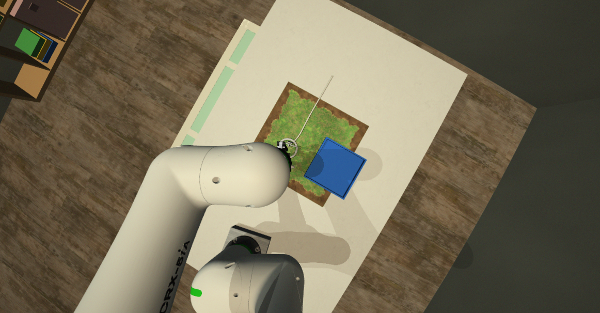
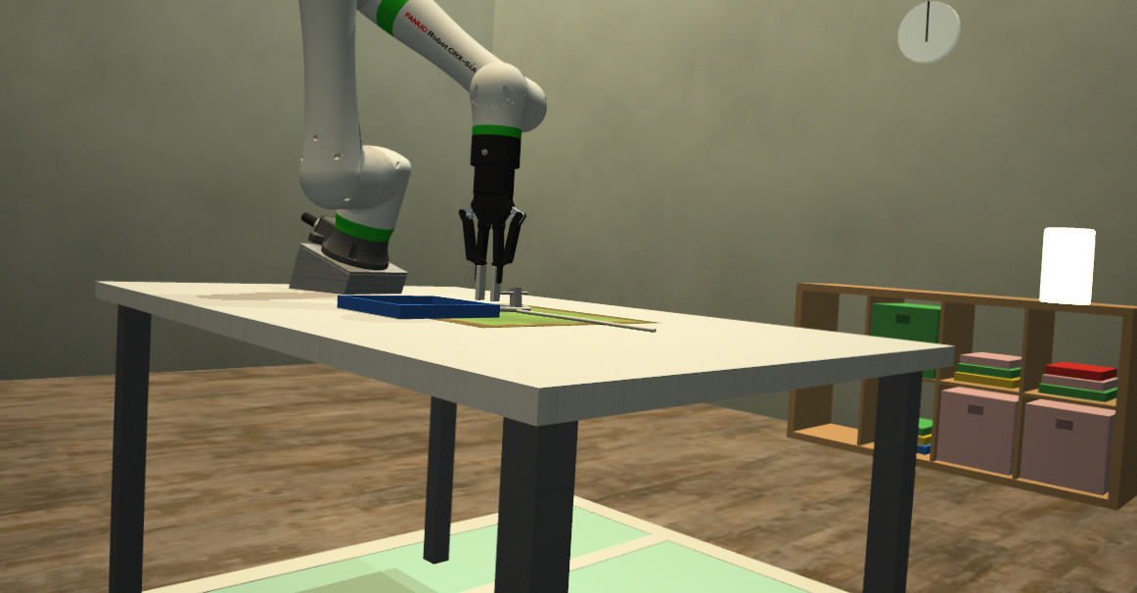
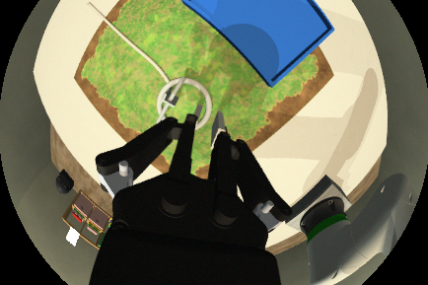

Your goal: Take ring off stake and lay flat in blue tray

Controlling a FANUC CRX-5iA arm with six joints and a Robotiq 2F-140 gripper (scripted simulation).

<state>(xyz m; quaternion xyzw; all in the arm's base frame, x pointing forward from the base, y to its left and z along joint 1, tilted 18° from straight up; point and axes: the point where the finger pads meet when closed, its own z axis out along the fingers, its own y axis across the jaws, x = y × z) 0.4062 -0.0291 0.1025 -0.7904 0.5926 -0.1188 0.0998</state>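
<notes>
My hand is 4 cm short of the ring, 1 cm to the right of it and 4 cm above it. Also, from my hand: blue tray (3 cm ahead, 21 cm to the right, 4 cm below); then short grey stake (6 cm ahead, 1 cm to the left, 3 cm below); then grass mat (8 cm ahead, 5 cm to the right, 6 cm below).
</notes>
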